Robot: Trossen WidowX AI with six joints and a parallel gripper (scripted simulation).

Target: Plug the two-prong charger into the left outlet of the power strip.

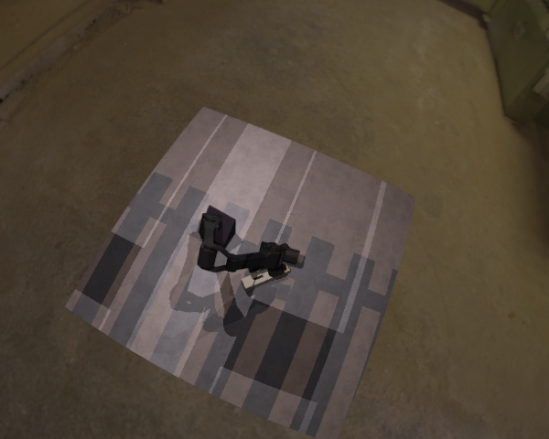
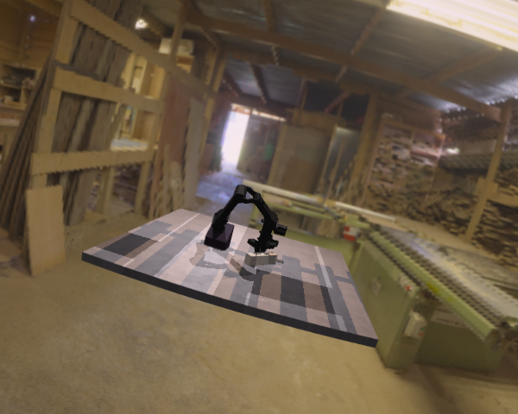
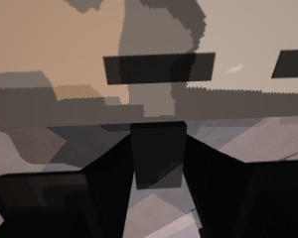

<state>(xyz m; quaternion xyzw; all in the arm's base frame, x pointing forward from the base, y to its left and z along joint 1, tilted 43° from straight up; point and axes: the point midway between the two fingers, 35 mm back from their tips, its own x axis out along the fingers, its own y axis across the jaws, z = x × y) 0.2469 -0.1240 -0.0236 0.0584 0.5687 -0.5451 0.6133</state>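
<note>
The black two-prong charger is 10 mm to the right of my gripper tip, 10 mm ahead of it and 10 mm above it.
</note>
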